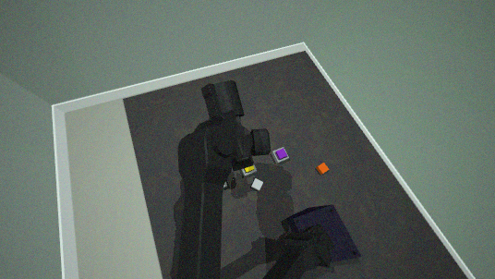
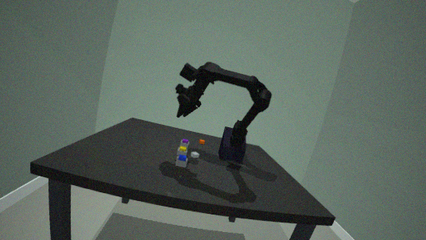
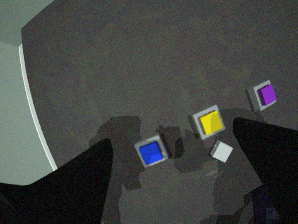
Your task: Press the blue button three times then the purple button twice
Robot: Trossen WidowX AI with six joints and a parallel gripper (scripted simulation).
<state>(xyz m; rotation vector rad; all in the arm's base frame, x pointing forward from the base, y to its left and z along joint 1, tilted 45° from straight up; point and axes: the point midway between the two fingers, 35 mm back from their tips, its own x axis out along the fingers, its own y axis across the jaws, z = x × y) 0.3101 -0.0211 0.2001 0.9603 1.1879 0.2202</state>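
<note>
My gripper tip is now 4 cm past the blue button, 6 cm to the right of it and 17 cm above it. The rest, counted from my gripper tip: purple button 6 cm behind, 20 cm to the right, 17 cm below; then white block 11 cm behind, 6 cm to the right, 19 cm below; then yellow button 5 cm behind, 6 cm to the right, 17 cm below.
</note>
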